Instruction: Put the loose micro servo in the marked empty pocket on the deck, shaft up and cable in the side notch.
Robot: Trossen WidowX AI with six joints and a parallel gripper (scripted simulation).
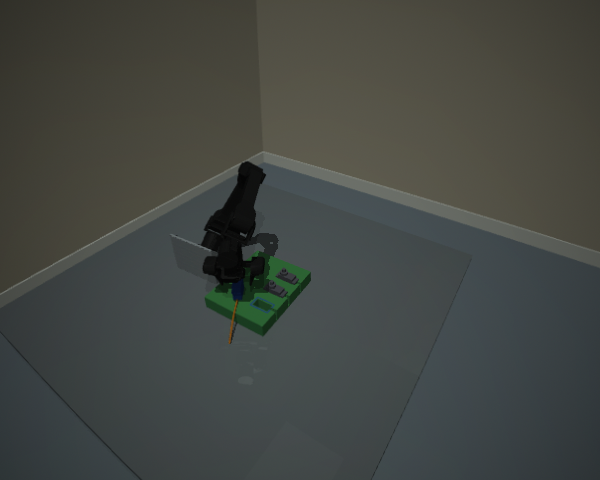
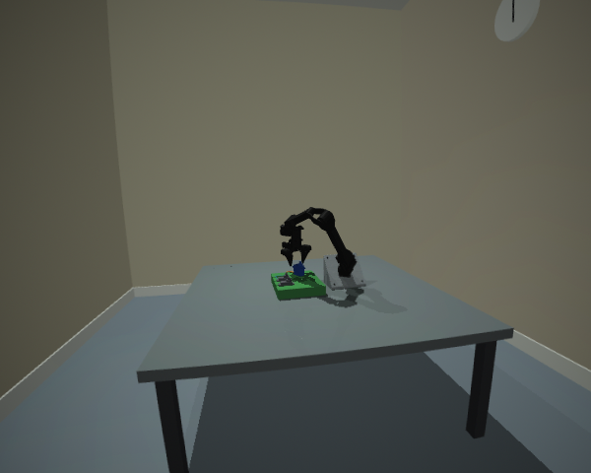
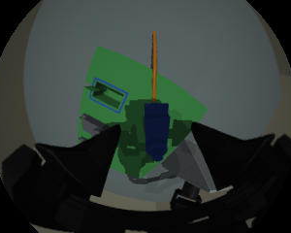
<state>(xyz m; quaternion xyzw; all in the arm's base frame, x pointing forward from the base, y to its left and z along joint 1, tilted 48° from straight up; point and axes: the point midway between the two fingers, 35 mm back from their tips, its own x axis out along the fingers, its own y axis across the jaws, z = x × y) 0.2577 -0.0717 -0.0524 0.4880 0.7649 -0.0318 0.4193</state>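
Right now my gripper tip is 30 mm past the green deck, 90 mm to the right of it and 80 mm above it.
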